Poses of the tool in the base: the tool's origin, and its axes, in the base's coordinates. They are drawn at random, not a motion.
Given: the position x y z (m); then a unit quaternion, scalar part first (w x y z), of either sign.
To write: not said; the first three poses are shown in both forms.
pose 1, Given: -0.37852 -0.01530 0.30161 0.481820 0.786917 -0.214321 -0.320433
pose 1, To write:
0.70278 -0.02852 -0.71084
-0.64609 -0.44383 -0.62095
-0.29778 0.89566 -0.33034
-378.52 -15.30 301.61

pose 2, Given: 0.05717 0.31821 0.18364 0.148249 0.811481 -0.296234 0.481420
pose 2, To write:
0.36096 -0.62352 0.69349
-0.33804 -0.78054 -0.52583
0.86916 -0.04462 -0.49251
57.17 318.21 183.64

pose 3, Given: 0.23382 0.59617 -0.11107 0.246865 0.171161 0.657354 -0.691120
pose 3, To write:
-0.81952 0.56625 0.08797
-0.11620 -0.01389 -0.99313
-0.56114 -0.82411 0.07718
233.82 596.17 -111.07

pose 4, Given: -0.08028 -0.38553 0.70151 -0.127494 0.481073 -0.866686 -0.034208
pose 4, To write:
-0.50463 -0.84260 0.18808
-0.82516 0.53480 0.18196
-0.25391 -0.06337 -0.96515
-80.28 -385.53 701.51

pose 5, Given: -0.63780 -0.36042 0.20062 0.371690 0.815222 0.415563 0.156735
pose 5, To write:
0.60548 0.56104 0.56447
0.79407 -0.37831 -0.47575
-0.05337 0.73629 -0.67456
-637.80 -360.42 200.62

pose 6, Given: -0.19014 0.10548 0.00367 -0.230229 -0.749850 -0.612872 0.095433
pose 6, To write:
0.23056 0.96307 0.13908
0.87518 -0.14277 -0.46225
-0.42532 0.22830 -0.87577
-190.14 105.48 3.67

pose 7, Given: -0.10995 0.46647 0.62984 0.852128 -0.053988 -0.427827 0.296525
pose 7, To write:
0.45807 -0.45916 -0.76114
0.55155 0.81832 -0.16171
0.69711 -0.34573 0.62810
-109.95 466.47 629.84

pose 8, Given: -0.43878 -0.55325 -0.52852 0.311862 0.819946 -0.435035 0.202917
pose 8, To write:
0.53914 -0.83997 0.06142
-0.58685 -0.42697 -0.68797
0.60410 0.33487 -0.72313
-438.78 -553.25 -528.52

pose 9, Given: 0.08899 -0.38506 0.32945 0.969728 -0.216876 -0.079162 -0.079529
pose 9, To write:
0.97482 0.18858 -0.11904
-0.11991 0.89328 0.43321
0.18803 -0.40803 0.89340
88.99 -385.06 329.45

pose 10, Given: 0.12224 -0.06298 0.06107 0.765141 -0.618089 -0.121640 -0.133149
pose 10, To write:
0.93495 0.35412 -0.02155
-0.05339 0.20047 0.97824
0.35074 -0.91346 0.20634
122.24 -62.98 61.07

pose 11, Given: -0.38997 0.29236 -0.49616 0.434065 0.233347 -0.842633 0.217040
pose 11, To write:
-0.51427 -0.58167 -0.63022
-0.20483 0.79689 -0.56835
0.83281 -0.16319 -0.52896
-389.97 292.36 -496.16

